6 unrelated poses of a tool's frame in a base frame.
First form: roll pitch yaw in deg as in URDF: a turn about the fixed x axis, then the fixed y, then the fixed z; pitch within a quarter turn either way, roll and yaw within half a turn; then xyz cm.
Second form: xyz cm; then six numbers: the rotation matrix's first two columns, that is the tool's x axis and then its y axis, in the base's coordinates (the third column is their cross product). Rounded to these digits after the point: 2 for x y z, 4 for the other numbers.
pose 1, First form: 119.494 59.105 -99.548 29.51 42.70 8.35
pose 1, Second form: 29.51 42.70 8.35 -0.0852 -0.5064 -0.8581 -0.6094 -0.6549 0.4469
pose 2, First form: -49.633 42.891 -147.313 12.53 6.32 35.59
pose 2, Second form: 12.53 6.32 35.59 -0.6166 -0.3957 -0.6806 0.7862 -0.2651 -0.5582
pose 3, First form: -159.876 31.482 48.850 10.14 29.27 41.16
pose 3, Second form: 10.14 29.27 41.16 0.5612 0.6422 -0.5222 0.5888 -0.7532 -0.2934
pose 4, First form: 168.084 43.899 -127.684 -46.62 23.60 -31.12
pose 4, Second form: -46.62 23.60 -31.12 -0.4405 -0.5702 -0.6934 -0.8619 0.4848 0.1488
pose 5, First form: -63.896 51.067 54.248 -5.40 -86.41 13.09
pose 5, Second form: -5.40 -86.41 13.09 0.3672 0.5100 -0.7779 -0.7652 -0.3098 -0.5643
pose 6, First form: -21.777 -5.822 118.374 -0.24 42.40 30.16
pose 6, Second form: -0.24 42.40 30.16 -0.4728 0.8753 0.1014 -0.8350 -0.4082 -0.3691
